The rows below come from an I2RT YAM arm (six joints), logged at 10 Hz.
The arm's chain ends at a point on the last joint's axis. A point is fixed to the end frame.
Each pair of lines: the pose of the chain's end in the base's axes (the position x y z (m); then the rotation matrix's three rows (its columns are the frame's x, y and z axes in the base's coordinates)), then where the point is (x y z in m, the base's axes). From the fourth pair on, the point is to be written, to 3 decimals.
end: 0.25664 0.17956 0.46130; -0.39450 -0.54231 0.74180; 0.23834 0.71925 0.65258; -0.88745 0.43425 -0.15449
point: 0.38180 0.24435 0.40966
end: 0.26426 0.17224 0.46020; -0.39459 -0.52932 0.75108; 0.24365 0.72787 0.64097; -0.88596 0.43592 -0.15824
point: 0.39018 0.23505 0.40796
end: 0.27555 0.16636 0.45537; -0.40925 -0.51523 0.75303; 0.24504 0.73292 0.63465; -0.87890 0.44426 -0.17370
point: 0.40095 0.22807 0.40064
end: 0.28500 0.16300 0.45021; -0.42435 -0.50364 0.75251; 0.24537 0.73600 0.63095; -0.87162 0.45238 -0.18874
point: 0.410 0.224 0.393
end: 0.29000 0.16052 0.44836; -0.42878 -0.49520 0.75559; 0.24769 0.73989 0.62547; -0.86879 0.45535 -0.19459
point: 0.415 0.221 0.390
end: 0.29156 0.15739 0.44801; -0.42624 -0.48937 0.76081; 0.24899 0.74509 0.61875; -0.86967 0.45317 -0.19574
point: 0.417 0.216 0.390
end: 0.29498 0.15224 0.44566; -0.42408 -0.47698 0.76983; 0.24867 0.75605 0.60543; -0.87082 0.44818 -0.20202
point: 0.421 0.209 0.387
